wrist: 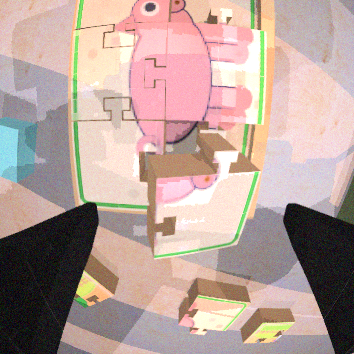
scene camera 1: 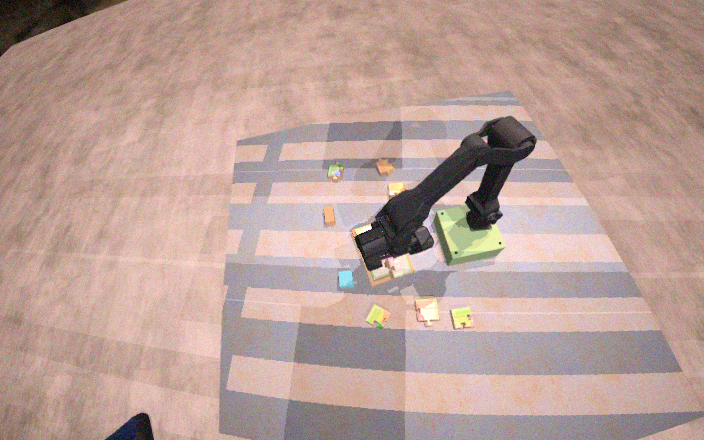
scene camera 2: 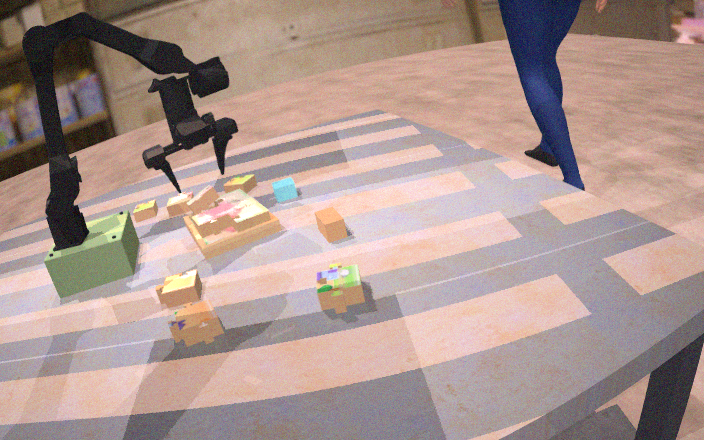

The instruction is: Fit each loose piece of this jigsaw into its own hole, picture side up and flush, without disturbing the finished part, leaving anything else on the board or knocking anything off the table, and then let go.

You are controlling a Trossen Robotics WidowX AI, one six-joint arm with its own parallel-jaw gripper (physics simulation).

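Note:
The jigsaw board (scene camera 1: 381,282) (scene camera 2: 244,240) (wrist: 270,65) holds the finished part (wrist: 170,75) with a pink animal. One loose cream-and-pink corner piece (scene camera 1: 399,265) (scene camera 2: 202,199) (wrist: 202,215) is tilted at the board's near end in the wrist view, picture side showing, its inner edge raised above the finished part. Another cream-and-pink piece (scene camera 1: 426,310) (scene camera 2: 179,204) (wrist: 217,314) lies off the board, picture side up. My gripper (scene camera 2: 201,181) (wrist: 194,214) is wide open and empty, above the tilted piece, with a finger to either side of it. In scene camera 1 the arm hides the fingertips and part of the board.
Yellow-green pieces (scene camera 1: 461,317) (scene camera 1: 377,315) lie near the second piece. A cyan block (scene camera 1: 345,279) (scene camera 2: 285,189) and an orange block (scene camera 1: 329,215) (scene camera 2: 330,224) stand beside the board. More pieces (scene camera 1: 396,189) (scene camera 1: 384,167) (scene camera 1: 335,171) lie farther off. The arm stands on a green base (scene camera 1: 469,243) (scene camera 2: 98,264).

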